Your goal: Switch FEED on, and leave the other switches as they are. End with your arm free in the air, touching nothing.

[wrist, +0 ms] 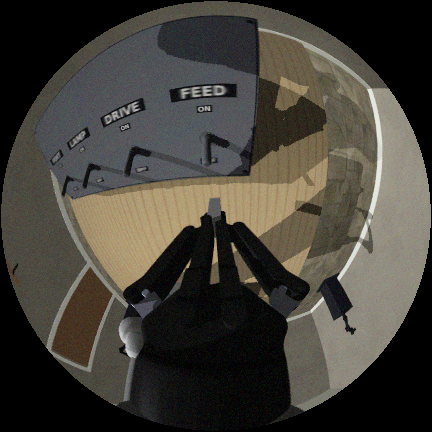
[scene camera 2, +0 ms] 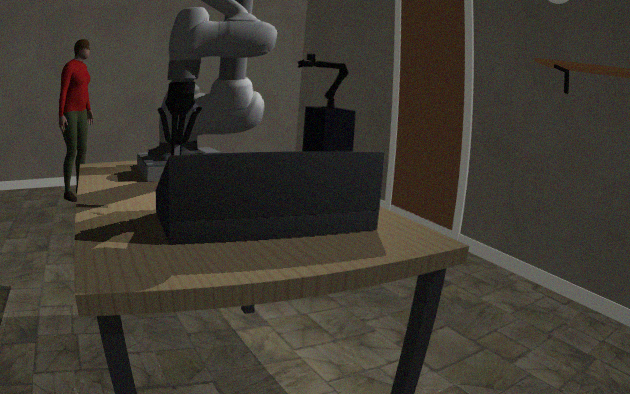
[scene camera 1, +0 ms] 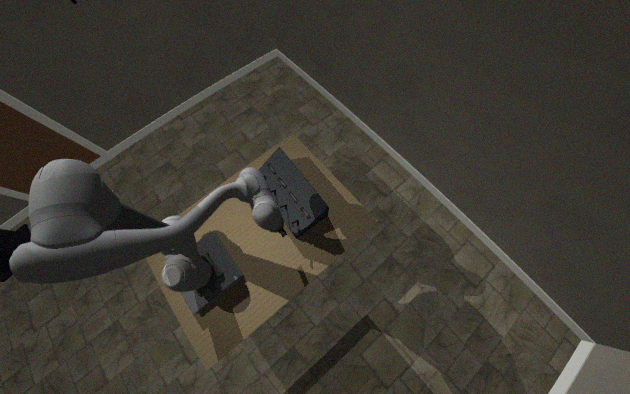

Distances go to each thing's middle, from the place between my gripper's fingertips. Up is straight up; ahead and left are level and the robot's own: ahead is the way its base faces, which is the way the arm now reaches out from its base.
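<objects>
Here is where my gripper stands with respect to the grey switch panel (scene camera 2: 201, 198): it is 19 cm short of the panel. The gripper is also 16 cm to the right of the panel and 2 cm above it.
</objects>
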